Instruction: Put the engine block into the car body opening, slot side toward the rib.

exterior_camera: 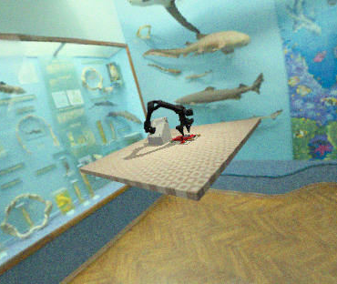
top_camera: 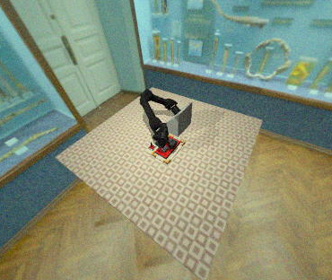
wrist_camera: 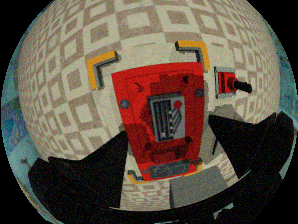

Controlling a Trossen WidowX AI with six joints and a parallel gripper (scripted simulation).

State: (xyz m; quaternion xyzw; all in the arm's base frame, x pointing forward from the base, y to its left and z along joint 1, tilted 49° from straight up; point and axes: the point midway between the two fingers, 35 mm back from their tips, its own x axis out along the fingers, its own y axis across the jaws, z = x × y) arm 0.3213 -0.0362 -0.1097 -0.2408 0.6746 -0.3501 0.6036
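The engine block lies 20 mm below my gripper tip.
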